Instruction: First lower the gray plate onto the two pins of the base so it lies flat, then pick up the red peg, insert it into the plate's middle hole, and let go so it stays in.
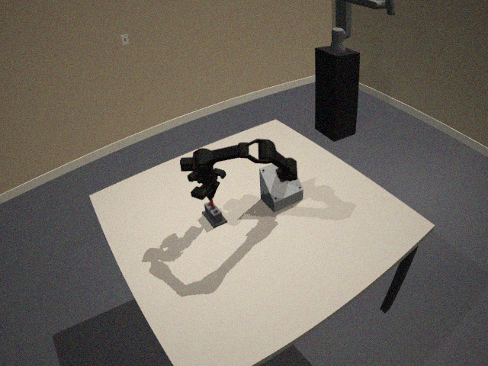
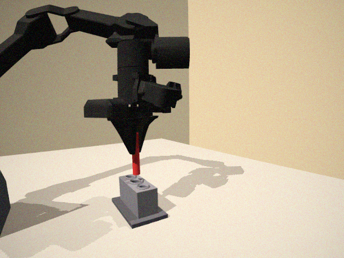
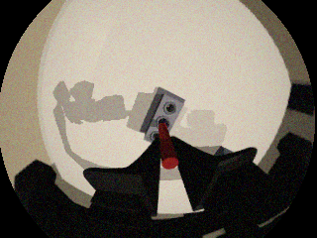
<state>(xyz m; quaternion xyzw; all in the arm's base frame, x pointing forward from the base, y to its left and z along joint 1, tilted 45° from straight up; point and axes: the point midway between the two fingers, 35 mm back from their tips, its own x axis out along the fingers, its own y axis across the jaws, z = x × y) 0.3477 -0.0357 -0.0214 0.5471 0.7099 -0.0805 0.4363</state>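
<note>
My gripper tip is now right at the red peg. Also, from my gripper tip: gray plate 70 mm below.
</note>
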